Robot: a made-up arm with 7 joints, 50 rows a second.
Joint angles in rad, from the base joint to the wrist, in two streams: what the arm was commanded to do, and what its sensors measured. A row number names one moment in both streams.
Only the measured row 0 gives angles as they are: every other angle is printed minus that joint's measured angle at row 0.
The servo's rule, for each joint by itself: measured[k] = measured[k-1] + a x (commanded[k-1-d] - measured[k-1]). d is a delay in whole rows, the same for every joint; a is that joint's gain. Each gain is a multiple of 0.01, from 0.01 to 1. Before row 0 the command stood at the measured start. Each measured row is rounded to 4 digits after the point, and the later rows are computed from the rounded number. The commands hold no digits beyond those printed.
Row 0, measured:
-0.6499 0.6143 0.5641 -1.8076 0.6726 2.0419 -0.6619
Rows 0 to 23, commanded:
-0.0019 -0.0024 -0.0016 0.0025 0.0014 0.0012 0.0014
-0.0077 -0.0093 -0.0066 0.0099 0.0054 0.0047 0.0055
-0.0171 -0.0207 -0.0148 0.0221 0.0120 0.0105 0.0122
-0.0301 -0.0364 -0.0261 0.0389 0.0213 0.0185 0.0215
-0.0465 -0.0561 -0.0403 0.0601 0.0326 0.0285 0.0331
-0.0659 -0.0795 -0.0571 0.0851 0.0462 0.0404 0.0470
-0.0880 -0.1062 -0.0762 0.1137 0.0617 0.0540 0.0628
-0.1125 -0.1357 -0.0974 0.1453 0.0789 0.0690 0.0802
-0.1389 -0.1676 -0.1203 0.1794 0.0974 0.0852 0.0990
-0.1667 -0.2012 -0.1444 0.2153 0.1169 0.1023 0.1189
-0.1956 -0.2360 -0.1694 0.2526 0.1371 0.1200 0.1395
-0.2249 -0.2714 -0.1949 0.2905 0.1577 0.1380 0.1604
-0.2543 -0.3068 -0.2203 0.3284 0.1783 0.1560 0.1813
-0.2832 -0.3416 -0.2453 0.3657 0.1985 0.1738 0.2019
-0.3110 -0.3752 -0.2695 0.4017 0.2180 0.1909 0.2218
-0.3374 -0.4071 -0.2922 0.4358 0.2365 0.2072 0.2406
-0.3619 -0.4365 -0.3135 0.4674 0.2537 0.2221 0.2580
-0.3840 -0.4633 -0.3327 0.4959 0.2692 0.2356 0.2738
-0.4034 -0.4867 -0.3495 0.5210 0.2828 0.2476 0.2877
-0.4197 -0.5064 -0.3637 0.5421 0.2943 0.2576 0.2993
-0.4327 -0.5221 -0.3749 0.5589 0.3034 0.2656 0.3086
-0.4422 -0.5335 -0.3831 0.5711 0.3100 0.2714 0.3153
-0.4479 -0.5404 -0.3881 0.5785 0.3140 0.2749 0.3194
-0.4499 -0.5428 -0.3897 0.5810 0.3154 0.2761 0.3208
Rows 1 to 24, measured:
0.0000 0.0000 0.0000 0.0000 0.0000 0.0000 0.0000
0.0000 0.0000 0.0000 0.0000 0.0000 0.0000 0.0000
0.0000 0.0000 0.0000 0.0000 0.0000 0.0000 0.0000
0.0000 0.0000 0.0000 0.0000 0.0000 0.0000 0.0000
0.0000 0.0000 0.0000 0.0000 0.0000 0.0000 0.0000
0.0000 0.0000 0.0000 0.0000 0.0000 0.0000 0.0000
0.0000 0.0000 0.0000 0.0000 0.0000 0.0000 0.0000
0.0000 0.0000 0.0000 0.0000 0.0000 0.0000 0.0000
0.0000 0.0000 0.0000 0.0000 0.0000 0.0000 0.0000
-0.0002 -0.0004 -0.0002 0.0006 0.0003 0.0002 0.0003
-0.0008 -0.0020 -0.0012 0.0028 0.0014 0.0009 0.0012
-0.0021 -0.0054 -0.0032 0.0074 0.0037 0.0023 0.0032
-0.0043 -0.0110 -0.0066 0.0150 0.0076 0.0047 0.0065
-0.0077 -0.0191 -0.0117 0.0258 0.0131 0.0083 0.0113
-0.0124 -0.0300 -0.0185 0.0400 0.0204 0.0131 0.0177
-0.0184 -0.0437 -0.0272 0.0577 0.0295 0.0192 0.0258
-0.0259 -0.0603 -0.0377 0.0787 0.0404 0.0267 0.0356
-0.0349 -0.0796 -0.0501 0.1029 0.0529 0.0355 0.0470
-0.0454 -0.1015 -0.0642 0.1299 0.0670 0.0455 0.0599
-0.0574 -0.1257 -0.0800 0.1593 0.0824 0.0567 0.0742
-0.0708 -0.1519 -0.0972 0.1908 0.0990 0.0689 0.0897
-0.0855 -0.1798 -0.1157 0.2238 0.1164 0.0820 0.1062
-0.1013 -0.2089 -0.1351 0.2579 0.1345 0.0958 0.1234
-0.1181 -0.2388 -0.1553 0.2924 0.1529 0.1101 0.1411
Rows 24 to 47, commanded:
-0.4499 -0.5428 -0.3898 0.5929 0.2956 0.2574 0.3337
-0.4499 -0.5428 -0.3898 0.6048 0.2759 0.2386 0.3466
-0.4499 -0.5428 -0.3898 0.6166 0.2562 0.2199 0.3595
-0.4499 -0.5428 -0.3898 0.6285 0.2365 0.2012 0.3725
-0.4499 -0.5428 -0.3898 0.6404 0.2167 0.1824 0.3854
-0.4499 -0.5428 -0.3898 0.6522 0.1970 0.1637 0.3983
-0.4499 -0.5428 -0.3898 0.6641 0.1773 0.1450 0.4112
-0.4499 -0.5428 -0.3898 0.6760 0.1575 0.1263 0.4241
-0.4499 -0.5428 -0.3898 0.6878 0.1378 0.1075 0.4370
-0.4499 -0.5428 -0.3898 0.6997 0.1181 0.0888 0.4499
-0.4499 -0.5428 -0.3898 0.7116 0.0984 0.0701 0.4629
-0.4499 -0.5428 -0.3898 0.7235 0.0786 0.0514 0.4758
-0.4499 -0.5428 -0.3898 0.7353 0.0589 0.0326 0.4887
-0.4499 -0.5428 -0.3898 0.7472 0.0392 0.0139 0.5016
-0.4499 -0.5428 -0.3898 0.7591 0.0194 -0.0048 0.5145
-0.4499 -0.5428 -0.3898 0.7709 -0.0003 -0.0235 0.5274
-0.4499 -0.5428 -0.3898 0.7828 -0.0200 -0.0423 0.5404
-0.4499 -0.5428 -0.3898 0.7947 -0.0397 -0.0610 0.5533
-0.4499 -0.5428 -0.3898 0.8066 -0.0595 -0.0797 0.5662
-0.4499 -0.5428 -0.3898 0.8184 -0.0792 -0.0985 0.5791
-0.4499 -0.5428 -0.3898 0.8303 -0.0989 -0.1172 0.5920
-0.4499 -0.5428 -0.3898 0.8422 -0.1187 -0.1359 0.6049
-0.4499 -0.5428 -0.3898 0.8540 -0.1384 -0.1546 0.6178
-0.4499 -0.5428 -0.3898 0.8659 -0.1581 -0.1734 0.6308
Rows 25 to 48, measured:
-0.1356 -0.2691 -0.1758 0.3268 0.1713 0.1247 0.1590
-0.1537 -0.2992 -0.1965 0.3605 0.1894 0.1393 0.1768
-0.1721 -0.3287 -0.2169 0.3930 0.2070 0.1537 0.1943
-0.1906 -0.3571 -0.2368 0.4237 0.2237 0.1678 0.2111
-0.2089 -0.3840 -0.2558 0.4521 0.2392 0.1813 0.2270
-0.2268 -0.4089 -0.2737 0.4777 0.2533 0.1939 0.2417
-0.2440 -0.4313 -0.2901 0.5001 0.2658 0.2055 0.2549
-0.2603 -0.4509 -0.3048 0.5189 0.2764 0.2159 0.2665
-0.2755 -0.4674 -0.3175 0.5338 0.2850 0.2249 0.2763
-0.2895 -0.4810 -0.3283 0.5480 0.2873 0.2298 0.2866
-0.3023 -0.4921 -0.3375 0.5616 0.2848 0.2311 0.2974
-0.3141 -0.5012 -0.3453 0.5748 0.2785 0.2294 0.3086
-0.3250 -0.5087 -0.3520 0.5877 0.2693 0.2252 0.3201
-0.3350 -0.5148 -0.3577 0.6003 0.2577 0.2188 0.3319
-0.3442 -0.5198 -0.3625 0.6128 0.2443 0.2105 0.3439
-0.3527 -0.5239 -0.3666 0.6251 0.2296 0.2007 0.3560
-0.3605 -0.5273 -0.3701 0.6373 0.2137 0.1895 0.3683
-0.3677 -0.5301 -0.3731 0.6494 0.1970 0.1772 0.3807
-0.3743 -0.5324 -0.3756 0.6615 0.1796 0.1639 0.3932
-0.3803 -0.5343 -0.3777 0.6735 0.1617 0.1498 0.4057
-0.3859 -0.5358 -0.3795 0.6855 0.1434 0.1350 0.4183
-0.3910 -0.5371 -0.3810 0.6975 0.1248 0.1196 0.4310
-0.3957 -0.5381 -0.3823 0.7094 0.1060 0.1037 0.4437
-0.4000 -0.5389 -0.3834 0.7213 0.0869 0.0874 0.4564

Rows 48 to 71, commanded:
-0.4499 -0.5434 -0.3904 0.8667 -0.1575 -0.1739 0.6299
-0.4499 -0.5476 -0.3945 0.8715 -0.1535 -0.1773 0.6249
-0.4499 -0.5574 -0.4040 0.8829 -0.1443 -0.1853 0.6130
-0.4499 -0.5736 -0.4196 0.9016 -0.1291 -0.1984 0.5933
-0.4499 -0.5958 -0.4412 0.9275 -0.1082 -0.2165 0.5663
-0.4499 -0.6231 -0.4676 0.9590 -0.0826 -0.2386 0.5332
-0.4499 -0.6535 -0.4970 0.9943 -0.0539 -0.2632 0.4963
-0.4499 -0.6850 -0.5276 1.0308 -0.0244 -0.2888 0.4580
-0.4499 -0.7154 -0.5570 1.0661 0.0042 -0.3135 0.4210
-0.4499 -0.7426 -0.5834 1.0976 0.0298 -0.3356 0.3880
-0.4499 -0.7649 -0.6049 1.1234 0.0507 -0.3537 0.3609
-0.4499 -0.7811 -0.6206 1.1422 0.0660 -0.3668 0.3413
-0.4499 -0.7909 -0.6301 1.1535 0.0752 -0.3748 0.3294
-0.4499 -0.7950 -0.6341 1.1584 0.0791 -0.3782 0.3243
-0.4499 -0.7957 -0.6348 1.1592 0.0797 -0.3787 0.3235
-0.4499 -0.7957 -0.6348 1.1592 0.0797 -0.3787 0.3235
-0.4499 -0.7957 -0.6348 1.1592 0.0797 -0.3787 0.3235
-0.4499 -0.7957 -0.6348 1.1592 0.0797 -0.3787 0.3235
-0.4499 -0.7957 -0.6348 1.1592 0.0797 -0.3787 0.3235
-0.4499 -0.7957 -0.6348 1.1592 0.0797 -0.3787 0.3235
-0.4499 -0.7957 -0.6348 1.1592 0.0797 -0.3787 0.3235
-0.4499 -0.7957 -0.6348 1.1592 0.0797 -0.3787 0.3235
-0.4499 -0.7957 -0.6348 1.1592 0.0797 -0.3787 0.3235
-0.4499 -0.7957 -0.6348 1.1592 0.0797 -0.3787 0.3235
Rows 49 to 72, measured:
-0.4040 -0.5396 -0.3844 0.7332 0.0677 0.0708 0.4692
-0.4077 -0.5402 -0.3852 0.7451 0.0484 0.0538 0.4820
-0.4111 -0.5407 -0.3859 0.7570 0.0290 0.0366 0.4948
-0.4142 -0.5411 -0.3865 0.7689 0.0095 0.0192 0.5077
-0.4171 -0.5414 -0.3870 0.7808 -0.0100 0.0015 0.5206
-0.4197 -0.5417 -0.3874 0.7927 -0.0296 -0.0163 0.5335
-0.4221 -0.5419 -0.3878 0.8046 -0.0492 -0.0342 0.5464
-0.4243 -0.5421 -0.3881 0.8165 -0.0688 -0.0523 0.5593
-0.4263 -0.5422 -0.3884 0.8284 -0.0884 -0.0705 0.5722
-0.4282 -0.5424 -0.3887 0.8376 -0.1036 -0.0860 0.5826
-0.4299 -0.5433 -0.3896 0.8457 -0.1146 -0.0997 0.5902
-0.4315 -0.5458 -0.3918 0.8546 -0.1211 -0.1125 0.5943
-0.4330 -0.5508 -0.3960 0.8659 -0.1229 -0.1254 0.5941
-0.4344 -0.5589 -0.4028 0.8807 -0.1197 -0.1391 0.5891
-0.4356 -0.5705 -0.4125 0.8995 -0.1115 -0.1540 0.5790
-0.4367 -0.5854 -0.4252 0.9223 -0.0988 -0.1704 0.5641
-0.4378 -0.6033 -0.4406 0.9483 -0.0824 -0.1882 0.5450
-0.4388 -0.6235 -0.4581 0.9766 -0.0633 -0.2070 0.5227
-0.4397 -0.6449 -0.4769 1.0056 -0.0428 -0.2263 0.4985
-0.4405 -0.6665 -0.4961 1.0339 -0.0222 -0.2454 0.4737
-0.4413 -0.6871 -0.5148 1.0599 -0.0028 -0.2636 0.4499
-0.4420 -0.7058 -0.5321 1.0824 0.0144 -0.2803 0.4282
-0.4426 -0.7219 -0.5474 1.1006 0.0286 -0.2950 0.4095
-0.4432 -0.7352 -0.5605 1.1147 0.0398 -0.3076 0.3940

